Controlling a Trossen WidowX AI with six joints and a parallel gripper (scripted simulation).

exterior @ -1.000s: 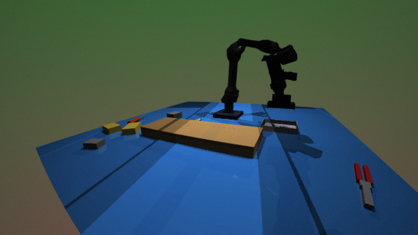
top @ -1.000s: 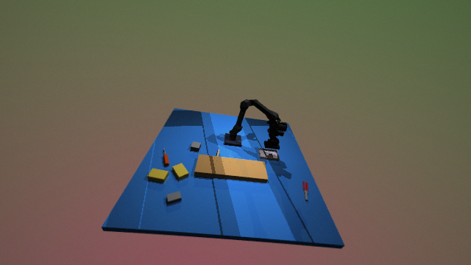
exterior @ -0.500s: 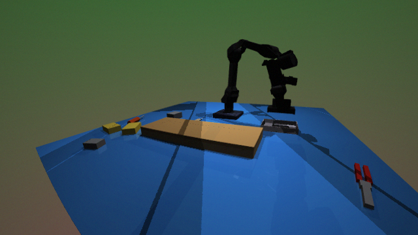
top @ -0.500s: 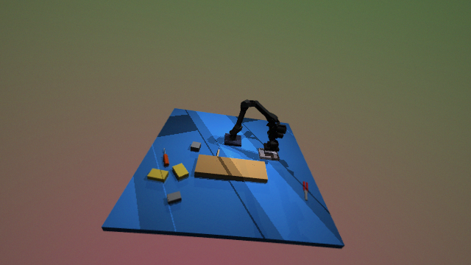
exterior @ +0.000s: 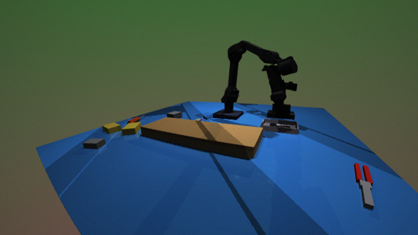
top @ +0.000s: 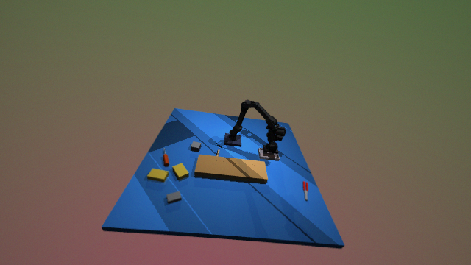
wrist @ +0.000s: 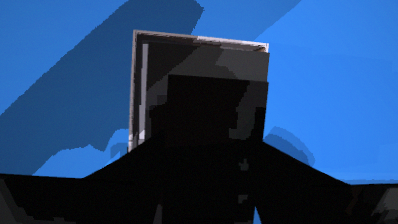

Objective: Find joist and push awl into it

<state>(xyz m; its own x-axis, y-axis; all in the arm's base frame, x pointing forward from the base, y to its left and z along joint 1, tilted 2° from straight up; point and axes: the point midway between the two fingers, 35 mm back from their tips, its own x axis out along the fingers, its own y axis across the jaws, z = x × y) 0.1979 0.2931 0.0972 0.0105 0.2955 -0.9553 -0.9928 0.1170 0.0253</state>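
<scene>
Now: the grey tray 1 cm to the right of my gripper tip and 7 cm below it. Round my gripper tip: stud finder 2 cm to the right, 2 cm above; then grey block 7 cm behind, 63 cm to the right, 6 cm below.
</scene>
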